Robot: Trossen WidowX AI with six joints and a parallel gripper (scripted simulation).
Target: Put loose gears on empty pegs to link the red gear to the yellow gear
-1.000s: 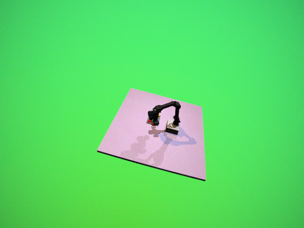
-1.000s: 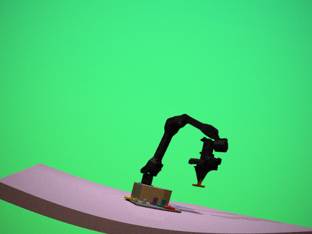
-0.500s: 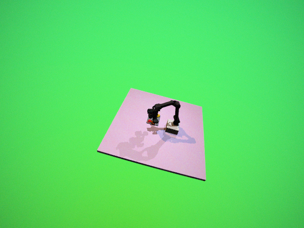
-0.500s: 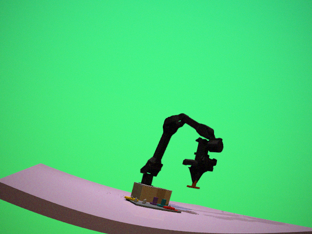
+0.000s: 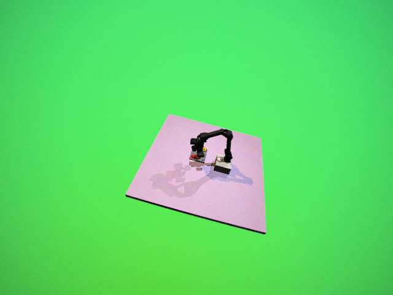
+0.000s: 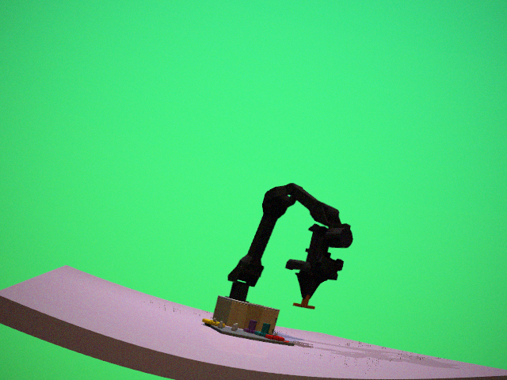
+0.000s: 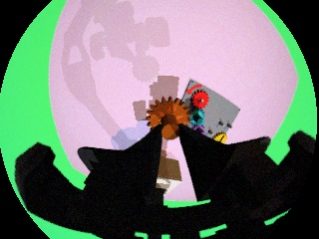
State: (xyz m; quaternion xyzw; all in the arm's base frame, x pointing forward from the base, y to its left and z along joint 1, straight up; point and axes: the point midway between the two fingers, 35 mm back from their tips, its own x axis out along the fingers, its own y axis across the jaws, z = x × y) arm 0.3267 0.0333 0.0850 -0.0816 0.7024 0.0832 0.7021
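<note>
Right now the purple gear is 60 mm behind my gripper tip, 120 mm to the right of it and 120 mm below it. The rest, counted from my gripper tip: orange gear (10 mm below); teal gear (20 mm behind, 90 mm to the right, 120 mm below); red gear (30 mm ahead, 90 mm to the right, 130 mm below).
</note>
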